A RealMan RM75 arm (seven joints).
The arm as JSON. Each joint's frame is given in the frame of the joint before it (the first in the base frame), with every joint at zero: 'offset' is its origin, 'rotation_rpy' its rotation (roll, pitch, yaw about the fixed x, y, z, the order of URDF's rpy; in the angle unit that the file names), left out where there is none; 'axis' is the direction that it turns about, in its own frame. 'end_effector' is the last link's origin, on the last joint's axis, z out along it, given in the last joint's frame.
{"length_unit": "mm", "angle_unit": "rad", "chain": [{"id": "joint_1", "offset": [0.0, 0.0, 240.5], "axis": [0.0, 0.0, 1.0]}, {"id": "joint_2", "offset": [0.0, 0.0, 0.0], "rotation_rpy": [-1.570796, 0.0, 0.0], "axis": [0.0, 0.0, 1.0]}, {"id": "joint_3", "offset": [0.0, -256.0, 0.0], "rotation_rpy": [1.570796, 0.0, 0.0], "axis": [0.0, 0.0, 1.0]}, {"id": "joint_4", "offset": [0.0, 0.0, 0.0], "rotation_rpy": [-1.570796, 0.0, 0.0], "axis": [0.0, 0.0, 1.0]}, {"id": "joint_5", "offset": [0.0, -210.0, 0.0], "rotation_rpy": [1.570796, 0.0, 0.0], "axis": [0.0, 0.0, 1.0]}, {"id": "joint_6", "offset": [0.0, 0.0, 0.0], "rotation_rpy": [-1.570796, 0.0, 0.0], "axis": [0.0, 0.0, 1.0]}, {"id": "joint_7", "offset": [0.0, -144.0, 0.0], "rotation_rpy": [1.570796, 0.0, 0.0], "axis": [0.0, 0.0, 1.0]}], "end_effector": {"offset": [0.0, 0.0, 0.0]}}
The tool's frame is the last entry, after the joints.
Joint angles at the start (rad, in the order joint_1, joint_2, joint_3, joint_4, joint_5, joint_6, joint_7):
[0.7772 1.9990 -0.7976 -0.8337 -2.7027 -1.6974 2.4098]
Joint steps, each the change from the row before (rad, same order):
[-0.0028 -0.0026 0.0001 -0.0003 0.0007 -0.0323 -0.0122]
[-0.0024 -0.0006 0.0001 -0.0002 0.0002 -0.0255 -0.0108]
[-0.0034 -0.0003 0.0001 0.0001 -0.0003 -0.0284 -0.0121]
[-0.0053 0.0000 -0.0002 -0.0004 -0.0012 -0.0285 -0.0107]
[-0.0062 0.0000 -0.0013 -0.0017 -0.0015 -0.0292 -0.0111]
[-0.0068 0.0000 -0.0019 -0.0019 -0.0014 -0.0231 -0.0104]
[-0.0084 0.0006 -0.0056 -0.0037 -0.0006 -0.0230 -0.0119]
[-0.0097 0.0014 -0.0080 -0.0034 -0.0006 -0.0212 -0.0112]
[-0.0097 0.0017 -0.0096 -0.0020 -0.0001 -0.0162 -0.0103]
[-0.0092 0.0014 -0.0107 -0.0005 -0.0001 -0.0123 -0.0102]
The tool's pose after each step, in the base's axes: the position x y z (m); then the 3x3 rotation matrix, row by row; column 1 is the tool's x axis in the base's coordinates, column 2 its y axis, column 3 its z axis. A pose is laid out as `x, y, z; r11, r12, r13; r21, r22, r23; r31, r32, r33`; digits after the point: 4 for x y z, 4 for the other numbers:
0.2529, 0.3588, 0.0373; 0.4283, -0.8596, 0.2788; -0.8899, -0.4548, -0.0350; 0.1569, -0.2331, -0.9597
0.2528, 0.3548, 0.0375; 0.4304, -0.8607, 0.2720; -0.8852, -0.4614, -0.0595; 0.1767, -0.2151, -0.9605
0.2530, 0.3500, 0.0376; 0.4321, -0.8623, 0.2641; -0.8796, -0.4676, -0.0876; 0.1990, -0.1945, -0.9605
0.2537, 0.3448, 0.0378; 0.4311, -0.8650, 0.2566; -0.8747, -0.4705, -0.1163; 0.2213, -0.1743, -0.9595
0.2546, 0.3393, 0.0382; 0.4307, -0.8673, 0.2496; -0.8689, -0.4733, -0.1453; 0.2442, -0.1543, -0.9574
0.2558, 0.3345, 0.0387; 0.4305, -0.8688, 0.2445; -0.8635, -0.4753, -0.1687; 0.2628, -0.1385, -0.9549
0.2571, 0.3294, 0.0389; 0.4324, -0.8689, 0.2408; -0.8561, -0.4795, -0.1929; 0.2831, -0.1227, -0.9512
0.2587, 0.3241, 0.0387; 0.4335, -0.8692, 0.2380; -0.8483, -0.4826, -0.2177; 0.3040, -0.1075, -0.9466
0.2605, 0.3191, 0.0381; 0.4344, -0.8691, 0.2363; -0.8408, -0.4854, -0.2397; 0.3230, -0.0945, -0.9417
0.2625, 0.3146, 0.0372; 0.4358, -0.8685, 0.2361; -0.8330, -0.4885, -0.2595; 0.3408, -0.0836, -0.9364

